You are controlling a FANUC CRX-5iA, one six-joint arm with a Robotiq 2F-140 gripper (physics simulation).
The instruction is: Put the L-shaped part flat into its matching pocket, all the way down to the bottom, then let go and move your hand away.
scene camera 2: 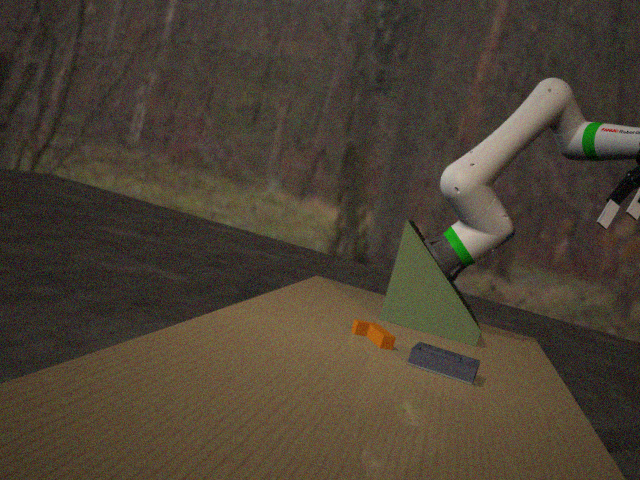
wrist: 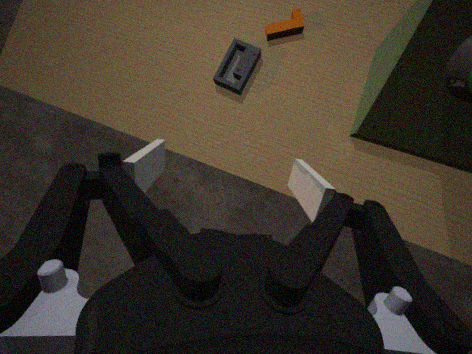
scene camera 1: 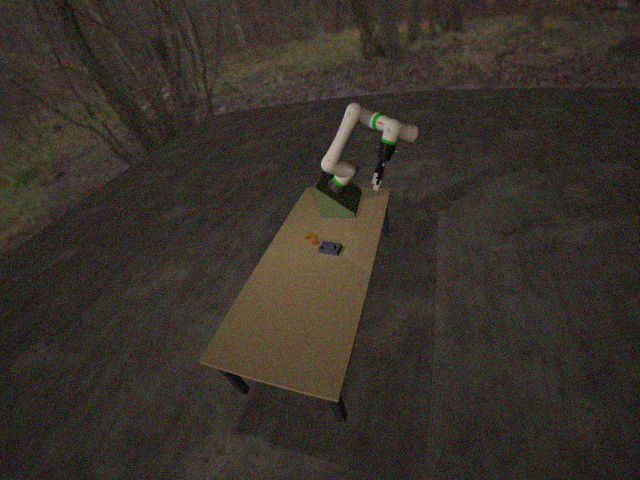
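Seen in the pictures: gripper, fingertip midpoint: [scene camera 2: 615, 221] [wrist: 229, 163] [scene camera 1: 374, 186]; arm's base, origin of the base link: [scene camera 2: 437, 261] [scene camera 1: 335, 186].
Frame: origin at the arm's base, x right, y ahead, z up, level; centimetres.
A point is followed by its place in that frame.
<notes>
The orange L-shaped part [scene camera 1: 312, 238] @[x 7.5, y 46.0, z -15.4 cm] [scene camera 2: 374, 333] @[x 8.5, y 46.0, z -16.4 cm] [wrist: 286, 27] @[x 7.1, y 43.9, z -15.3 cm] lies on the table beside the dark grey block, apart from it. The dark grey block [scene camera 1: 330, 248] @[x -8.1, y 53.8, z -16.6 cm] [scene camera 2: 443, 363] @[x -7.8, y 58.4, z -15.7 cm] [wrist: 247, 62] @[x -6.9, y 51.0, z -14.7 cm] has a recessed L-shaped pocket on top, and the pocket's floor shows in the wrist view. My gripper [scene camera 1: 376, 182] @[x -38.4, y 38.1, z 22.7 cm] [scene camera 2: 620, 210] @[x -38.4, y 38.1, z 22.7 cm] [wrist: 229, 163] @[x -38.4, y 38.1, z 22.7 cm] is wide open with nothing between its pale fingertips. It hangs high, near the table's edge on the far side of the robot's base in scene camera 1, well away from the part and the block.
The wooden table [scene camera 1: 289, 310] @[x 1.8, y 106.7, z -18.3 cm] [scene camera 2: 232, 392] @[x 20.3, y 104.0, z -18.3 cm] [wrist: 125, 75] @[x -20.7, y 90.9, z -18.3 cm] carries both objects. The green wedge-shaped stand [scene camera 1: 337, 204] @[x -4.8, y 16.2, z -5.8 cm] [scene camera 2: 426, 304] @[x -0.5, y 16.5, z -10.8 cm] [wrist: 385, 75] @[x -4.8, y 16.3, z -6.3 cm] under the robot's base rises from the table close to the part and block.
</notes>
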